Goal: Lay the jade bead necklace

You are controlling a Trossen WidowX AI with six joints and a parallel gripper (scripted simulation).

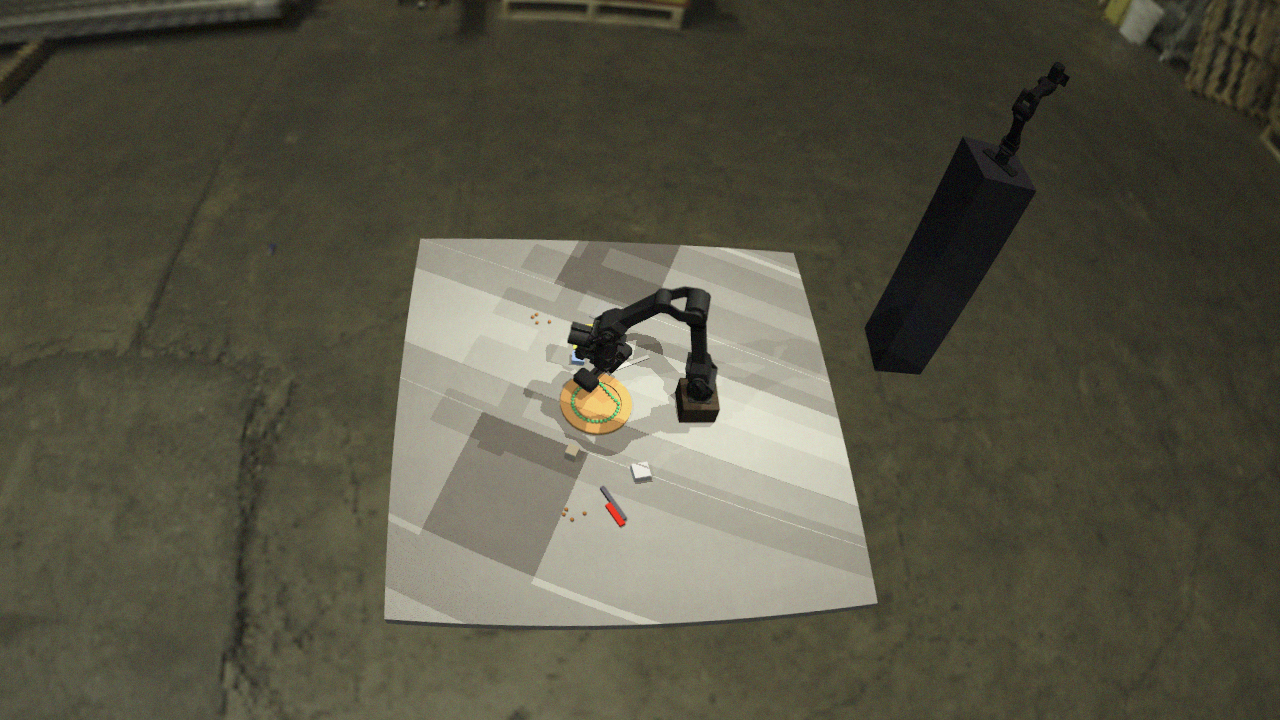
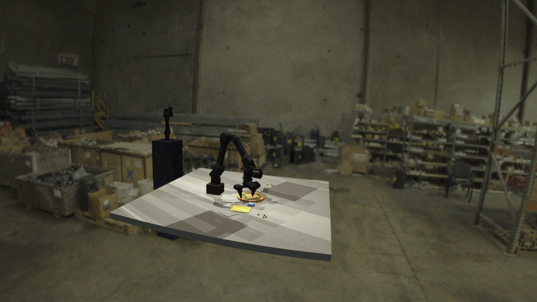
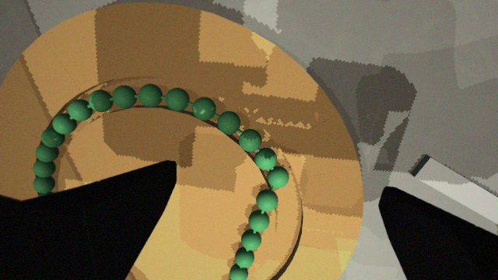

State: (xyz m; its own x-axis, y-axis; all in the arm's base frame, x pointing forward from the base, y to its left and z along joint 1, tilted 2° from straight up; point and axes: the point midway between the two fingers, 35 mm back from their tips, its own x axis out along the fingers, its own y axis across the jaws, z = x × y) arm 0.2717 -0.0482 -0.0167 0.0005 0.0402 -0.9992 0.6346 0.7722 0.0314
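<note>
Right now the blue block is 60 mm ahead of my gripper tip, 90 mm to the right of it and 10 mm below it. Round my gripper tip: yellow pad: 20 mm ahead, 170 mm to the right, 20 mm below; white strip: 90 mm behind, 90 mm to the right, 20 mm below; cream cube: 70 mm ahead, 240 mm to the left.
</note>
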